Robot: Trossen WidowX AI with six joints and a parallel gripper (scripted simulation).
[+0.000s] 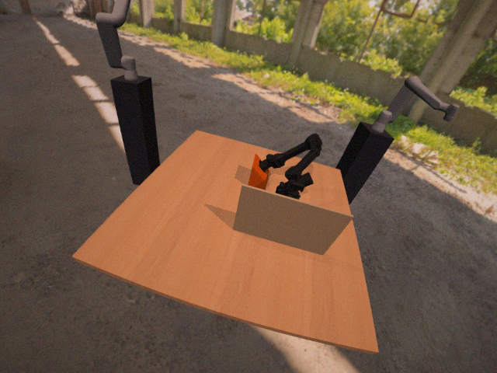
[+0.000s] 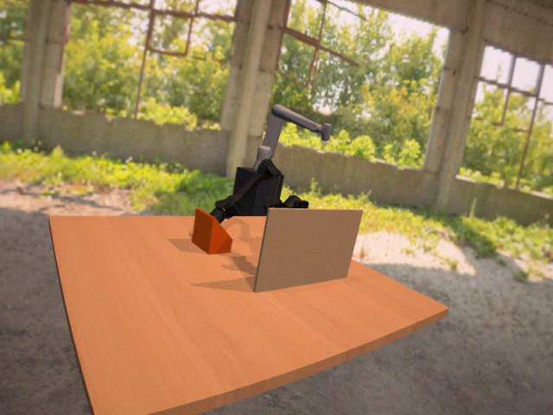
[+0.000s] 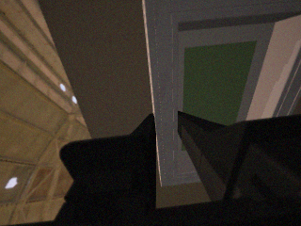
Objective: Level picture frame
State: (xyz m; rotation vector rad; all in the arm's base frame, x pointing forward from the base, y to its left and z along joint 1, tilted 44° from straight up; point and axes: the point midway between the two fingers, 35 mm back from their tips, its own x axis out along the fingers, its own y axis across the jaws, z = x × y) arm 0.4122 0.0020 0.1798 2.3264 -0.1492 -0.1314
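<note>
The picture frame lies 50 mm below my gripper tip. The rest, counted from my gripper tip: wall panel 20 mm ahead, 60 mm below.
</note>
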